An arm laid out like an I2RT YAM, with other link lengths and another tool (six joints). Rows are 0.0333 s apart.
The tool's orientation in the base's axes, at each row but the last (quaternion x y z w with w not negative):
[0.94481, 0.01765, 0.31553, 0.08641]
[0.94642, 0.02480, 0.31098, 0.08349]
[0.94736, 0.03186, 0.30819, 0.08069]
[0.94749, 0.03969, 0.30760, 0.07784]
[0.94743, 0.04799, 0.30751, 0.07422]
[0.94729, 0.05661, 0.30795, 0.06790]
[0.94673, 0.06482, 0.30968, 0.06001]
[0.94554, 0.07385, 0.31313, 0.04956]
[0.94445, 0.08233, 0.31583, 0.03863]
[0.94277, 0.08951, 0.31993, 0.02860]
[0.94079, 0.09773, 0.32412, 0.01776]
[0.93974, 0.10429, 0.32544, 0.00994]
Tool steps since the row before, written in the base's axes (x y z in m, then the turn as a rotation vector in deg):
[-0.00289, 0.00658, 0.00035, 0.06, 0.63, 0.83]
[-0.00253, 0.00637, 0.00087, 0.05, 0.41, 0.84]
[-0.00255, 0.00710, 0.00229, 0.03, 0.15, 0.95]
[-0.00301, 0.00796, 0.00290, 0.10, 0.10, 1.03]
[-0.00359, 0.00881, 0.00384, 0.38, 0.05, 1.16]
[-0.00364, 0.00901, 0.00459, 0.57, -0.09, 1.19]
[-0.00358, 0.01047, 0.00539, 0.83, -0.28, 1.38]
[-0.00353, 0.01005, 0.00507, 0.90, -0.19, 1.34]
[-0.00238, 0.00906, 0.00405, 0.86, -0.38, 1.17]
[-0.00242, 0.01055, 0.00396, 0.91, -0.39, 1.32]
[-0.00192, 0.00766, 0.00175, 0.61, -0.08, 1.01]
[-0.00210, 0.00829, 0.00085, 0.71, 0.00, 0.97]
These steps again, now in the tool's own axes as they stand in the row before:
[-0.00153, -0.00636, -0.00301, 0.60, -0.48, -0.71]
[-0.00090, -0.00611, -0.00310, 0.57, -0.26, -0.69]
[0.00005, -0.00663, -0.00427, 0.59, 0.02, -0.76]
[0.00022, -0.00742, -0.00507, 0.69, 0.08, -0.78]
[0.00052, -0.00818, -0.00617, 0.98, 0.17, -0.71]
[0.00106, -0.00836, -0.00667, 1.13, 0.32, -0.61]
[0.00193, -0.00978, -0.00721, 1.42, 0.56, -0.59]
[0.00188, -0.00956, -0.00664, 1.46, 0.47, -0.52]
[0.00215, -0.00872, -0.00485, 1.30, 0.63, -0.41]
[0.00246, -0.01029, -0.00458, 1.43, 0.67, -0.50]
[0.00108, -0.00767, -0.00233, 1.07, 0.28, -0.43]
[0.00059, -0.00843, -0.00155, 1.14, 0.22, -0.33]

